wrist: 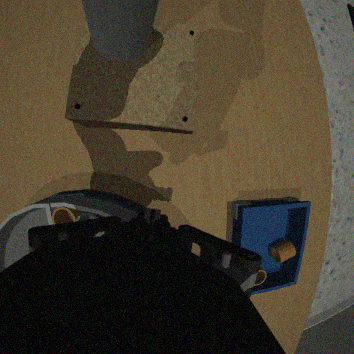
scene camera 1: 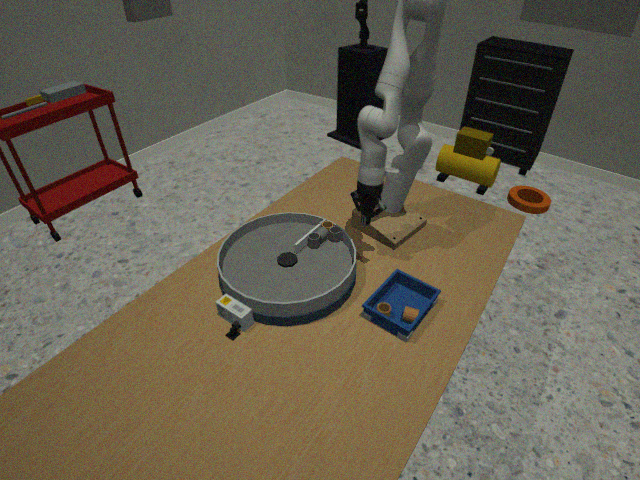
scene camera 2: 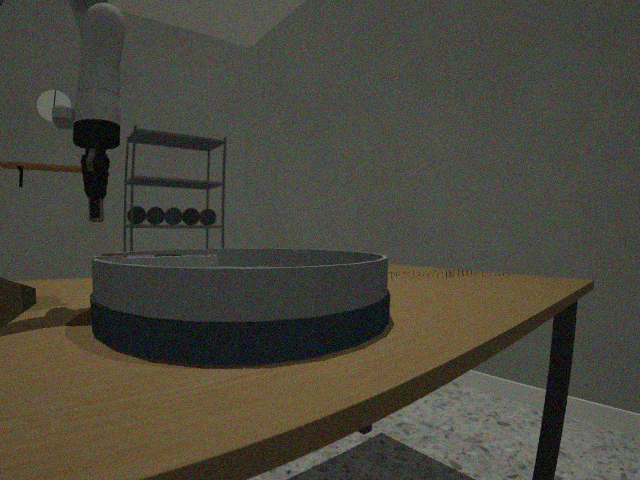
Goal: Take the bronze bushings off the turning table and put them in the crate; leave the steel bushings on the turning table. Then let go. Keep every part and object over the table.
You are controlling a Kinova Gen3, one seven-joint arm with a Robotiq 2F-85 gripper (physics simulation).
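Where they show: gripper, fingertip midpoint: (wrist: pixel 152 217) (scene camera 1: pixel 365 224) (scene camera 2: pixel 96 221); arm's base, origin of the base link: (wrist: pixel 120 36) (scene camera 1: pixel 389 204).
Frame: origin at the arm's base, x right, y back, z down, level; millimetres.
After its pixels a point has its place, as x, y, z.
The grey turning table (scene camera 1: pixel 248 269) {83, -585, 4} (scene camera 2: pixel 237 289) {232, -411, -13} (wrist: pixel 14 242) {184, -371, 4} stands mid-table. Near its far rim one bronze bushing (scene camera 1: pixel 327 225) {53, -277, -18} (wrist: pixel 63 215) {58, -292, -9} stands beside two steel bushings (scene camera 1: pixel 313 239) {17, -376, -33} (scene camera 1: pixel 335 233) {-9, -304, -32}, all against a white bar. The blue crate (scene camera 1: pixel 418 281) {-305, -256, 8} (wrist: pixel 260 225) {-298, -306, 52} to the right holds two bronze bushings: one upright (scene camera 1: pixel 383 308) {-284, -391, 36} (wrist: pixel 260 277) {-307, -411, 23}, one on its side (scene camera 1: pixel 410 313) {-357, -367, 17} (wrist: pixel 282 251) {-340, -349, 18}. My gripper (scene camera 1: pixel 367 216) {-86, -252, -81} (scene camera 2: pixel 95 214) {-86, -252, -81} (wrist: pixel 152 217) {-86, -252, -81} is shut and empty. It hangs above the table just past the turning table's far right rim, close to the bushing group.
A white control box (scene camera 1: pixel 233 310) {-25, -714, -1} sits at the turning table's front. The arm's base plate (scene camera 1: pixel 400 231) {-110, -78, 25} lies behind the gripper. Off the table are a red cart (scene camera 1: pixel 56 106), a yellow compressor (scene camera 1: pixel 468 164), an orange ring (scene camera 1: pixel 529 198) and a shelf rack (scene camera 2: pixel 125 196).
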